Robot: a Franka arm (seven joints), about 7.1 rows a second.
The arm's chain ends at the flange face. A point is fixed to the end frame.
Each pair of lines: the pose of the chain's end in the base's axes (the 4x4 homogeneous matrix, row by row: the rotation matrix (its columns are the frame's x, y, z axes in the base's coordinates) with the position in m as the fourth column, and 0 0 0 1 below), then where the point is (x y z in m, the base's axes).
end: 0.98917 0.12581 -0.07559 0.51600; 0.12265 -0.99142 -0.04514 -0.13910; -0.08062 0.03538 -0.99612 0.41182; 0 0 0 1
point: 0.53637 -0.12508 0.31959
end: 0.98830 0.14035 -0.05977 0.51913; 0.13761 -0.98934 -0.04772 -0.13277; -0.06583 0.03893 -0.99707 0.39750; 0 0 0 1
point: 0.54068 -0.11857 0.30557
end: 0.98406 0.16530 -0.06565 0.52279; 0.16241 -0.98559 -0.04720 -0.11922; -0.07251 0.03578 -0.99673 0.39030; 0 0 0 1
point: 0.54332 -0.10431 0.29825
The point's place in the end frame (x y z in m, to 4 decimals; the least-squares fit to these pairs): 0.0293 -0.0146 0.0897
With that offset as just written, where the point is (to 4 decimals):
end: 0.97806 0.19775 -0.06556 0.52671; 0.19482 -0.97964 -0.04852 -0.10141; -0.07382 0.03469 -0.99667 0.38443; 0 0 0 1
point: 0.5466 -0.0858 0.2924
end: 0.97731 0.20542 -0.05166 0.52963; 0.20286 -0.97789 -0.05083 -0.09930; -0.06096 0.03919 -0.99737 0.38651; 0 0 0 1
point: 0.5506 -0.0836 0.2947
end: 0.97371 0.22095 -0.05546 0.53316; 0.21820 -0.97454 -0.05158 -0.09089; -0.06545 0.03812 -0.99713 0.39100; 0 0 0 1
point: 0.5535 -0.0749 0.2991
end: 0.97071 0.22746 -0.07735 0.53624; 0.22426 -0.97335 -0.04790 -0.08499; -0.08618 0.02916 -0.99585 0.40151; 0 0 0 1
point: 0.5544 -0.0685 0.3092
